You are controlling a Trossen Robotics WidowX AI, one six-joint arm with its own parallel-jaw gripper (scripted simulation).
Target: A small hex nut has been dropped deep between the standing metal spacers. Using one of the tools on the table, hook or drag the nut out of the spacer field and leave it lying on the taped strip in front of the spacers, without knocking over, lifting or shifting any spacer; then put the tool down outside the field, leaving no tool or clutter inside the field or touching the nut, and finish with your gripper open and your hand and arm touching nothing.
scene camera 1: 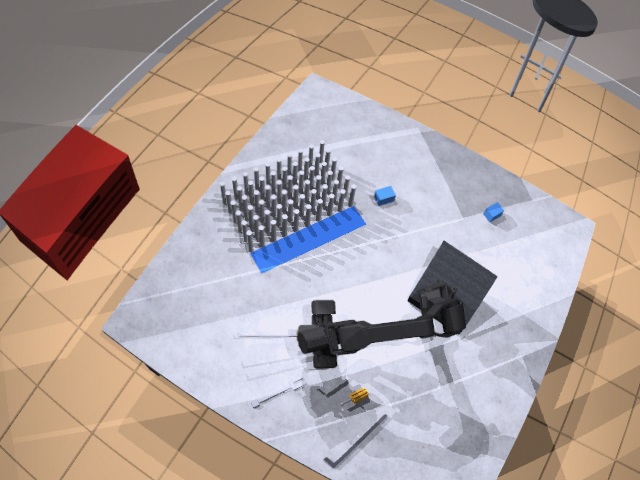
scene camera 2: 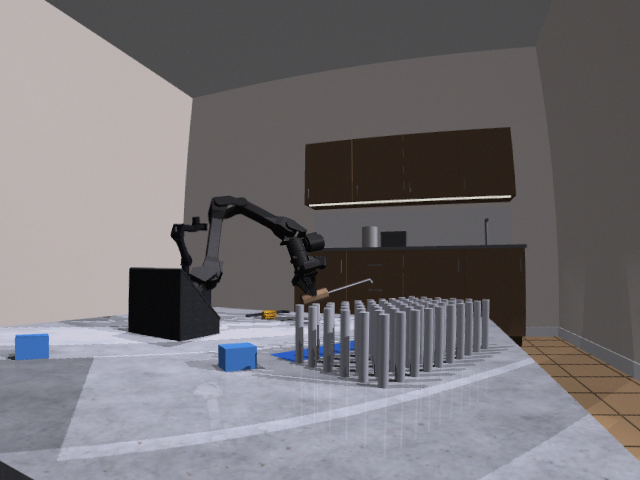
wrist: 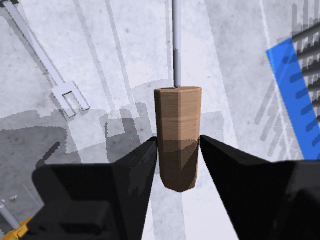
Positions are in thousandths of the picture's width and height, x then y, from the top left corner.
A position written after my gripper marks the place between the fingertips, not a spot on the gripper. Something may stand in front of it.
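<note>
I can see a blue taped strip (scene camera 1: 423, 534). There is a hook tool too, and it is held by my gripper (scene camera 1: 490, 699), (scene camera 2: 490, 620) and (wrist: 558, 585).
</note>
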